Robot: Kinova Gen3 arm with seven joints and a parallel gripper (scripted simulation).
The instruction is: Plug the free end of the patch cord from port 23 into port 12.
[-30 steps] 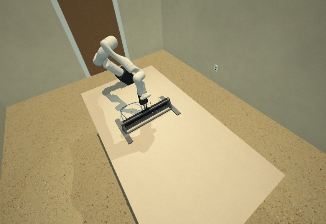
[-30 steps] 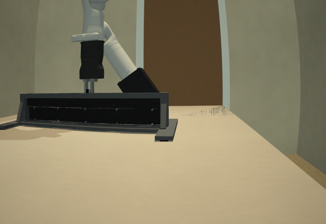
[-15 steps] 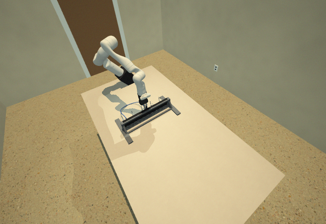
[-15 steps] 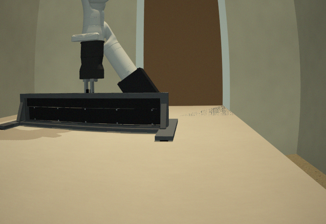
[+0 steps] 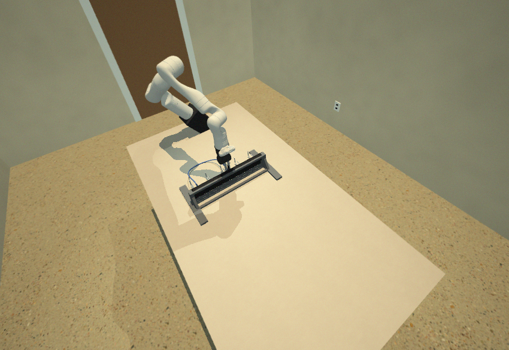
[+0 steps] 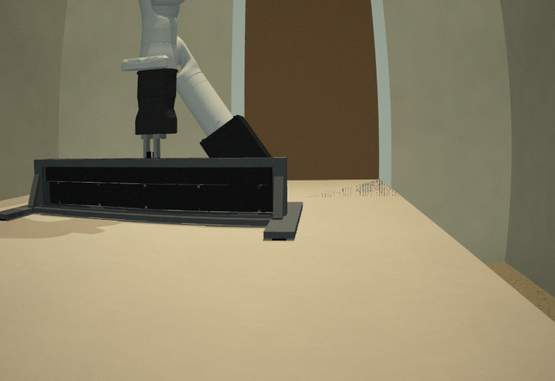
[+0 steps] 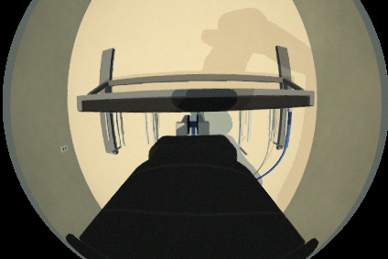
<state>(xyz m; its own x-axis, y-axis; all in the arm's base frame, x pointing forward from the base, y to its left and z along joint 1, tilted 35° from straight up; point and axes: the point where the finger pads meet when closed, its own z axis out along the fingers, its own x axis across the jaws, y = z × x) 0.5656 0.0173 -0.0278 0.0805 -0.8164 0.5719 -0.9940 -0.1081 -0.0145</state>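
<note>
Now: the plug 1 cm below my hand and 1 cm ahead of it.
</note>
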